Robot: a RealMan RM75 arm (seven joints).
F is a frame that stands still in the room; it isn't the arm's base.
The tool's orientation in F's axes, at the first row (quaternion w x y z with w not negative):
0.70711, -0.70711, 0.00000, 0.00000
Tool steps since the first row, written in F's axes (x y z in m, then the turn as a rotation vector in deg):
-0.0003, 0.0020, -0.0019, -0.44, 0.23, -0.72
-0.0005, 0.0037, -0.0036, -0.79, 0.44, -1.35
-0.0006, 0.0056, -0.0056, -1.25, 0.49, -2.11
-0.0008, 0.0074, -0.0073, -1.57, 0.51, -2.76
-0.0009, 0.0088, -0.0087, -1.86, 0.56, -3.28
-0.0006, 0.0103, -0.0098, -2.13, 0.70, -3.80
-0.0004, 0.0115, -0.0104, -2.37, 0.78, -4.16
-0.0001, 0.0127, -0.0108, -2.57, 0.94, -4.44
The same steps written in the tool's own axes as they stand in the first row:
-0.0003, 0.0019, 0.0020, -0.44, 0.72, 0.23
-0.0005, 0.0036, 0.0037, -0.79, 1.35, 0.44
-0.0006, 0.0056, 0.0056, -1.25, 2.11, 0.49
-0.0008, 0.0073, 0.0074, -1.57, 2.76, 0.51
-0.0009, 0.0087, 0.0088, -1.86, 3.28, 0.56
-0.0006, 0.0098, 0.0103, -2.13, 3.80, 0.70
-0.0004, 0.0104, 0.0115, -2.37, 4.16, 0.78
-0.0001, 0.0108, 0.0127, -2.57, 4.44, 0.94

